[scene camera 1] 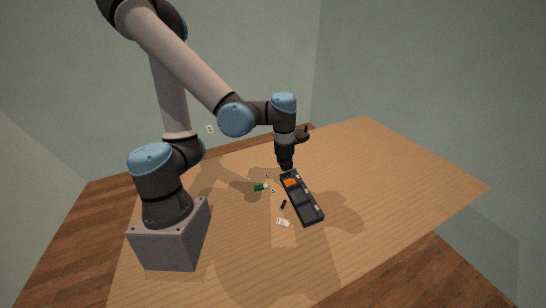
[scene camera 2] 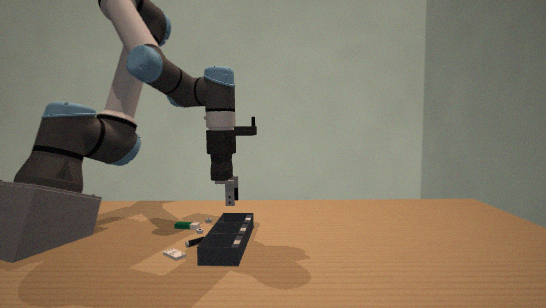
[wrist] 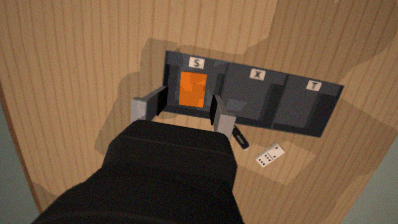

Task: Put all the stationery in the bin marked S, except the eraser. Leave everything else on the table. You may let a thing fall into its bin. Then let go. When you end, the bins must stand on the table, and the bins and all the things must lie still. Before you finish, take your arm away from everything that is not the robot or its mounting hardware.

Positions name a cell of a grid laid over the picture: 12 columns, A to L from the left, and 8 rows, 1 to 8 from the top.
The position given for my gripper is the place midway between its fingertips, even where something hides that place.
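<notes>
My gripper (scene camera 2: F6) is visible, and the wrist view also shows the gripper (wrist: F4). A dark three-compartment bin tray (scene camera 2: E7) is visible too, with scene camera 1 showing the tray (scene camera 1: G6) and the wrist view showing the tray (wrist: H4). An orange flat item (wrist: F4) is present; scene camera 2 does not show the item, hidden by the dark three-compartment bin tray.
</notes>
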